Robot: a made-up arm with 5 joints.
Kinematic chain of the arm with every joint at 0, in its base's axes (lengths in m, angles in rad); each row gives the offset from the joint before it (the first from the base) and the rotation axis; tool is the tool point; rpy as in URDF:
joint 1: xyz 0.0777 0 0.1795 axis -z
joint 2: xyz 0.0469 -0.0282 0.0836 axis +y
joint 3: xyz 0.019 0 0.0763 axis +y
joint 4: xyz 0.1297 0 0.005 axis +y
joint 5: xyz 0.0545 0.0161 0 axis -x
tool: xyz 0 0 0 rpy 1.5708 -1.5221 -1.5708
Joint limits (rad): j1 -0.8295..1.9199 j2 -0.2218..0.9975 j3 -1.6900..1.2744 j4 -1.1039..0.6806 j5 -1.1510..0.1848
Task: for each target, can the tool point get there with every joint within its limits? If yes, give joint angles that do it. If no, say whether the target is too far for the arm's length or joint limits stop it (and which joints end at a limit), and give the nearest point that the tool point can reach.
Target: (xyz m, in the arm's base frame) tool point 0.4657 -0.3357 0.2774
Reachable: no: too far | nearest point 0.3089 -0.2001 0.2833 | short by 0.207 m
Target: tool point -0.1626 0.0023 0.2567
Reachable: no: joint limits stop it (at a limit: joint 1, joint 2, joint 4) | nearest point 0.0290 -0.0984 0.1780 | short by 0.230 m
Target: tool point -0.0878 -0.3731 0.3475
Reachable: no: too far | nearest point -0.0369 -0.2795 0.3258 | short by 0.109 m
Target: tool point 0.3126 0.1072 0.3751
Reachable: yes | joints -0.4750 0.2201 -0.5413 0.3945 -0.7509
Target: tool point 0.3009 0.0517 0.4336
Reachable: yes | joints -0.2803 0.1261 -0.5421 -0.4142 -0.2116
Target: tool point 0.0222 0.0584 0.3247
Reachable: no: joint limits stop it (at a limit: joint 2, joint 3, joint 4) | nearest point 0.0399 0.0398 0.4691 | short by 0.147 m
